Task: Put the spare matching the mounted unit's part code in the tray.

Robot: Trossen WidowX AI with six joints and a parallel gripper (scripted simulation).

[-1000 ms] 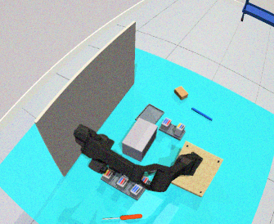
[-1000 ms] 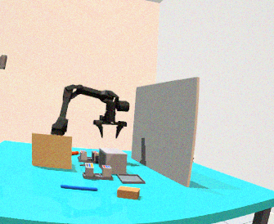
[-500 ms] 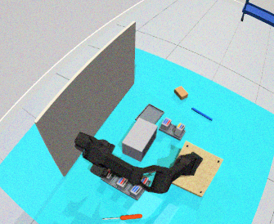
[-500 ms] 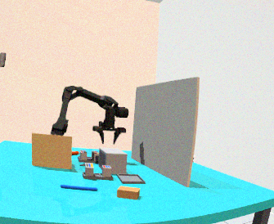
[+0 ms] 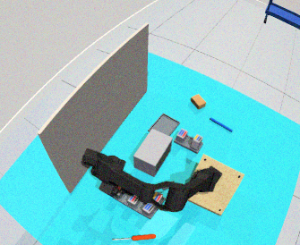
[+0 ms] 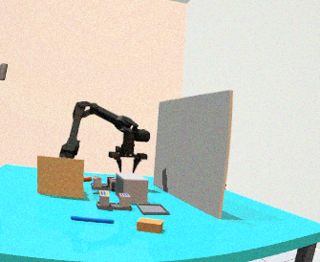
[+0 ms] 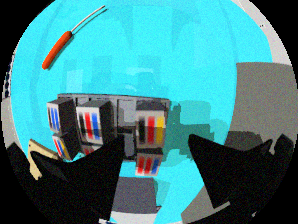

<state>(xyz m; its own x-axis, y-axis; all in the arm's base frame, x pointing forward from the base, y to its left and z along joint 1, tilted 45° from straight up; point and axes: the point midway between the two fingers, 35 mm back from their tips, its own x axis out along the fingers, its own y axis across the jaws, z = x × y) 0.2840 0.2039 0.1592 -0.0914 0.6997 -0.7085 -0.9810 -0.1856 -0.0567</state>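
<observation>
My gripper tip is 4 cm above the spare. Also, from my gripper tip: grey mounted unit: 1 cm behind, 23 cm to the right, 3 cm below; rack: 7 cm behind, 4 cm to the right, 7 cm below; beige panel: 22 cm ahead, 20 cm to the right, 15 cm above.
</observation>
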